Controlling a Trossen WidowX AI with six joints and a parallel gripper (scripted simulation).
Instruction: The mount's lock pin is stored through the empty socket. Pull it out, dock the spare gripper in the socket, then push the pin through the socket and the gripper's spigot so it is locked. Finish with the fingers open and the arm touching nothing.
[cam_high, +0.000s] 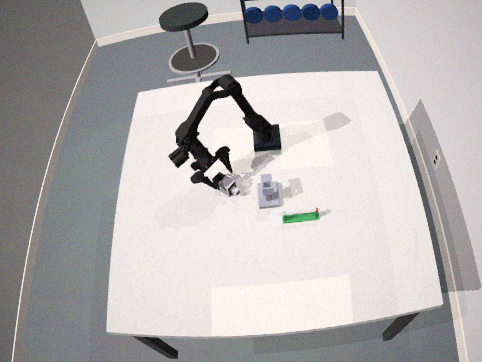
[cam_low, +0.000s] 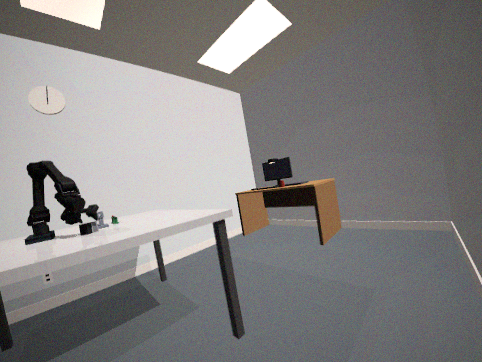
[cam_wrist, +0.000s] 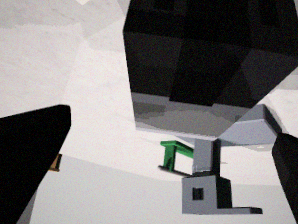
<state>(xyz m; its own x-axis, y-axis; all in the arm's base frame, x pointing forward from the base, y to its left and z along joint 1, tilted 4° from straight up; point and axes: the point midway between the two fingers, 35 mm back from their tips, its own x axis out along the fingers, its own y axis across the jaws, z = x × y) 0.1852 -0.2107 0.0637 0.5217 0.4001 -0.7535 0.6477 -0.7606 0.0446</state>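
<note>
My gripper tip is 10 mm to the right of the spare gripper and 30 mm above it. From my gripper tip the other things lie so: green cradle 200 mm ahead, 250 mm to the left, 40 mm below; then mount 80 mm ahead, 150 mm to the left, 10 mm below.
</note>
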